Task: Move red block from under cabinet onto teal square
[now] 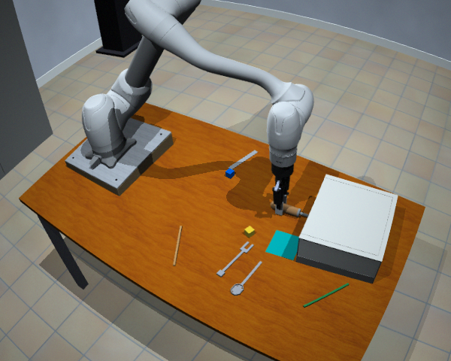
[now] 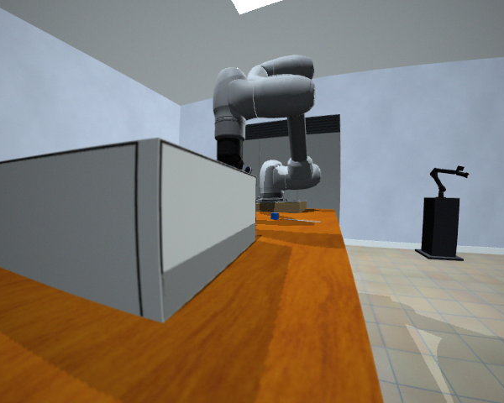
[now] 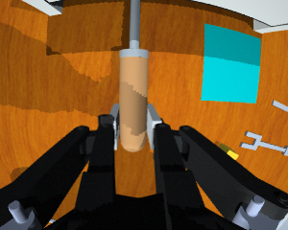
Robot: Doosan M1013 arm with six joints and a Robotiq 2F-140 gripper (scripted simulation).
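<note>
The yellow cube is 50 mm behind my hand, 150 mm to the right of it and 30 mm below it. The rest, counted from my hand: red block (260 mm ahead, 70 mm to the right, 20 mm below); then hook tool (160 mm ahead, 20 mm to the right, 20 mm below); then teal square (80 mm ahead, 130 mm to the right, 40 mm below).
</note>
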